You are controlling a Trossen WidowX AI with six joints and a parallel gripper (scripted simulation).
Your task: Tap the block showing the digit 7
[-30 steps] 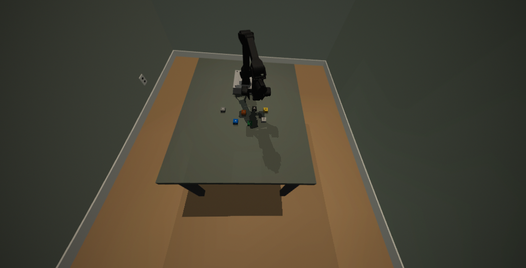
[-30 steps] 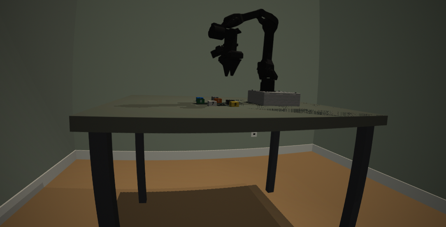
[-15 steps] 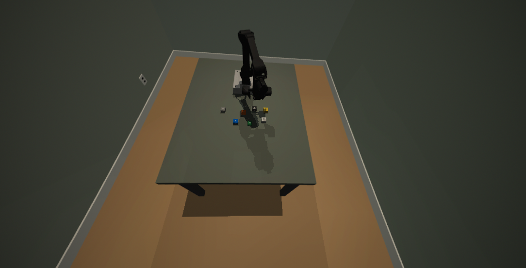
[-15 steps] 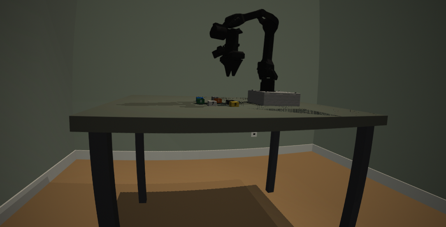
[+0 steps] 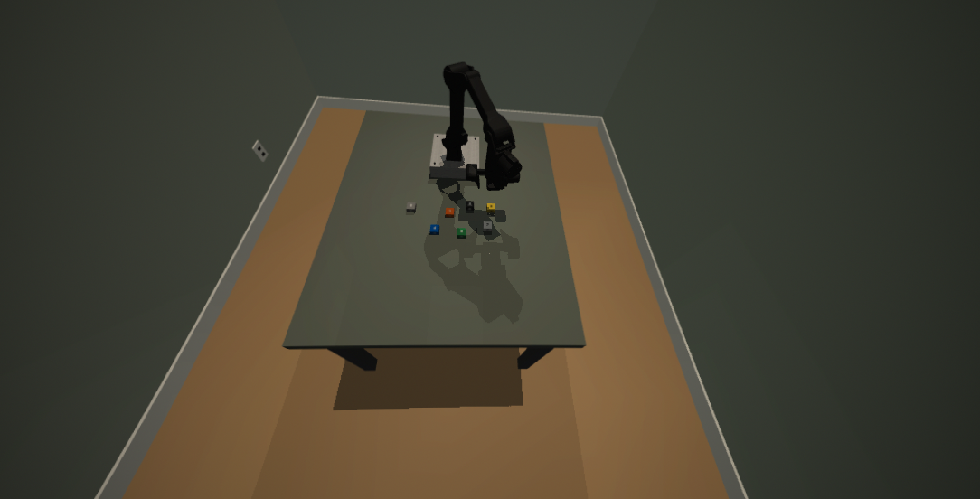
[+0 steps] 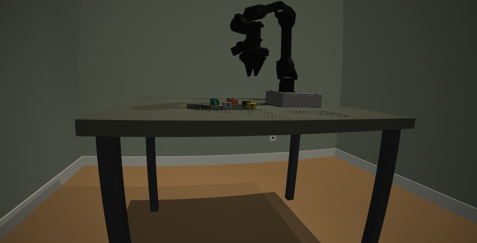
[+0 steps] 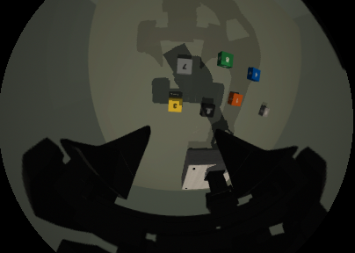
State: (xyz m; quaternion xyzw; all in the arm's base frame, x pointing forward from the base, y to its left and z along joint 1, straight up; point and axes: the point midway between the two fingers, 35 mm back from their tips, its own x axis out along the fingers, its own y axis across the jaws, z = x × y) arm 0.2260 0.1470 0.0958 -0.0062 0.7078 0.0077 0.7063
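Right now my gripper tip is 110 mm above the white block and 90 mm short of it. From my gripper tip the other things lie so: yellow block 110 mm below, 10 mm to the left; orange block 150 mm to the right, 110 mm below, 40 mm ahead; black block 110 mm below, 70 mm to the right.
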